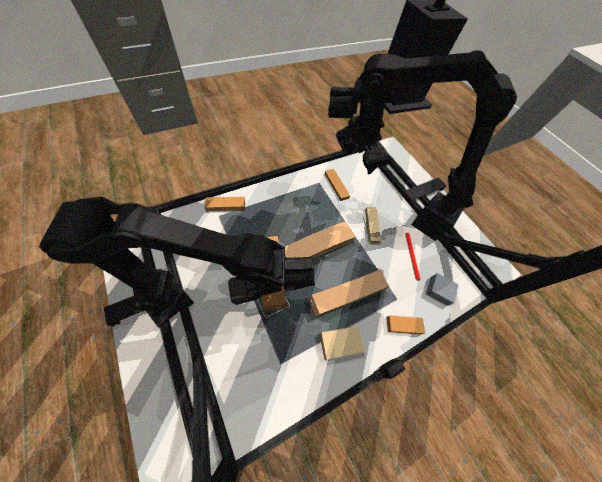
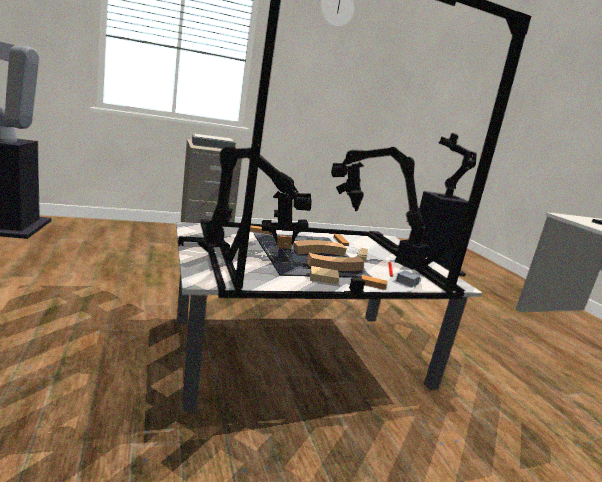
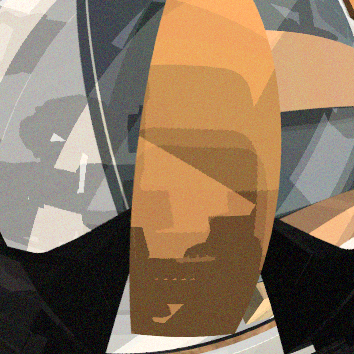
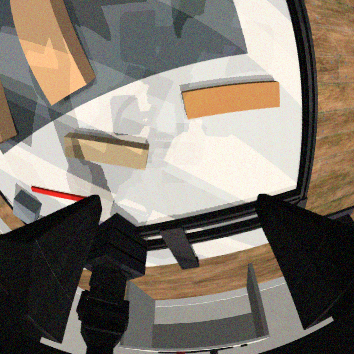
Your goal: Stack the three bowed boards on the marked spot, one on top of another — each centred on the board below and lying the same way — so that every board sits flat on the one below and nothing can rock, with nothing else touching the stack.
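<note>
One bowed orange board is between the fingers of my left gripper, which is shut on it near its front end. Its height above the dark mat is hard to tell. A thin pale outline runs on the mat beside it. Two other bowed boards lie apart on the mat to the right: a back one and a front one. My right gripper is open and empty, high above the back right.
Orange blocks lie around the mat. A tan block and a red stick lie right of it. A wide tan block lies at its front edge, a grey block at the front right.
</note>
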